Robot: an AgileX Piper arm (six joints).
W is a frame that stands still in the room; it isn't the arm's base.
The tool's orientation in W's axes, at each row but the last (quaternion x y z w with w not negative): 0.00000 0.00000 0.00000 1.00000; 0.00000 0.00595 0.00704 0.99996; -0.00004 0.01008 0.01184 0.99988; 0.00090 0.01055 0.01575 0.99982; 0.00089 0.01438 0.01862 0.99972; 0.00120 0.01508 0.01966 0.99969; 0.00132 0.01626 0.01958 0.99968; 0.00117 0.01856 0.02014 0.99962; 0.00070 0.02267 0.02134 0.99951; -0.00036 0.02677 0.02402 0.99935; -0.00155 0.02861 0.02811 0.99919; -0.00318 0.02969 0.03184 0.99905; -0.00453 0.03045 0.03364 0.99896
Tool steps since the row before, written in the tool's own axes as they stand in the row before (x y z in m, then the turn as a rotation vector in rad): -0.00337 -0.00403 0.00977 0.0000 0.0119 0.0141; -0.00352 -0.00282 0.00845 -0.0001 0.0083 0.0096; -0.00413 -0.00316 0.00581 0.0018 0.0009 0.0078; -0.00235 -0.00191 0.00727 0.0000 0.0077 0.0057; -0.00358 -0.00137 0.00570 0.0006 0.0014 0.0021; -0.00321 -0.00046 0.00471 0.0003 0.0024 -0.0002; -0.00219 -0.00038 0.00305 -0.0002 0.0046 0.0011; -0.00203 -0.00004 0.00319 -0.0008 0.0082 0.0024; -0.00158 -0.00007 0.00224 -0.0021 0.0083 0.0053; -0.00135 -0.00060 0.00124 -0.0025 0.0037 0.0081; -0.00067 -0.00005 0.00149 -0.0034 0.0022 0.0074; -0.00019 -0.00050 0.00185 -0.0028 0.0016 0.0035; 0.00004 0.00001 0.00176 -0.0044 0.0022 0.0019
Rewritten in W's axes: -0.00337 -0.00403 0.00977 0.0000 0.0119 0.0141; -0.00338 -0.00287 0.00849 -0.0001 0.0083 0.0096; -0.00394 -0.00326 0.00589 0.0019 0.0009 0.0078; -0.00213 -0.00199 0.00731 -0.0001 0.0077 0.0057; -0.00336 -0.00151 0.00580 0.0006 0.0014 0.0021; -0.00305 -0.00059 0.00480 0.0002 0.0024 -0.0002; -0.00207 -0.00047 0.00312 -0.0003 0.0046 0.0011; -0.00191 -0.00013 0.00326 -0.0010 0.0082 0.0025; -0.00147 -0.00014 0.00231 -0.0022 0.0082 0.0054; -0.00125 -0.00066 0.00131 -0.0022 0.0036 0.0082; -0.00058 -0.00008 0.00153 -0.0031 0.0020 0.0076; -0.00005 -0.00050 0.00186 -0.0027 0.0014 0.0037; 0.00015 0.00003 0.00175 -0.0044 0.0019 0.0022
